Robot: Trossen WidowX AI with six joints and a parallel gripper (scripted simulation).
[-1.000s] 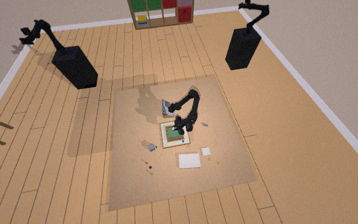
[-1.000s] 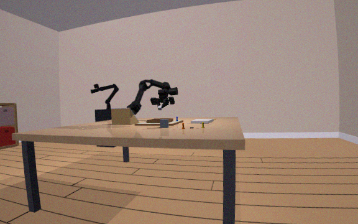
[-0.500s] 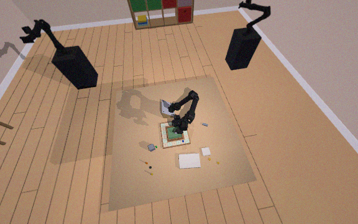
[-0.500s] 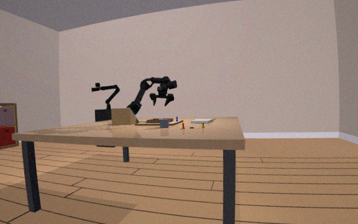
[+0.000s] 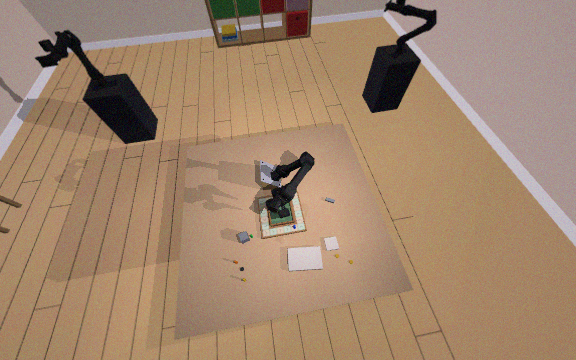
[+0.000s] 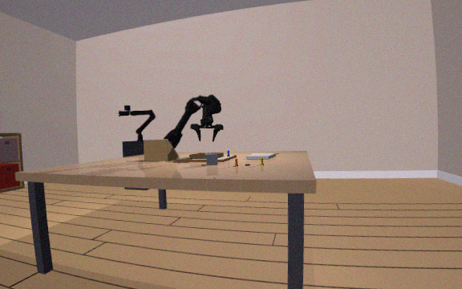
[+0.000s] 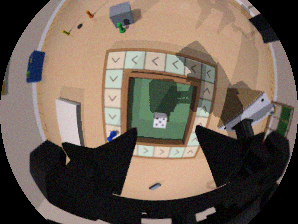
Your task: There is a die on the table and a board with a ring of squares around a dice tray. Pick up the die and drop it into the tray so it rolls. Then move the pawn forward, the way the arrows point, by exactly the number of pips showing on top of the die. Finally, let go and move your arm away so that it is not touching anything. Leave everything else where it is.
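The blue pawn lies 110 mm ahead of my gripper tip, 70 mm to the left of it and 80 mm below it. The rest, counted from my gripper tip: green pawn (110 mm ahead, 210 mm to the right, 90 mm below); then die (10 mm to the left, 80 mm below); then green dice tray (100 mm below).
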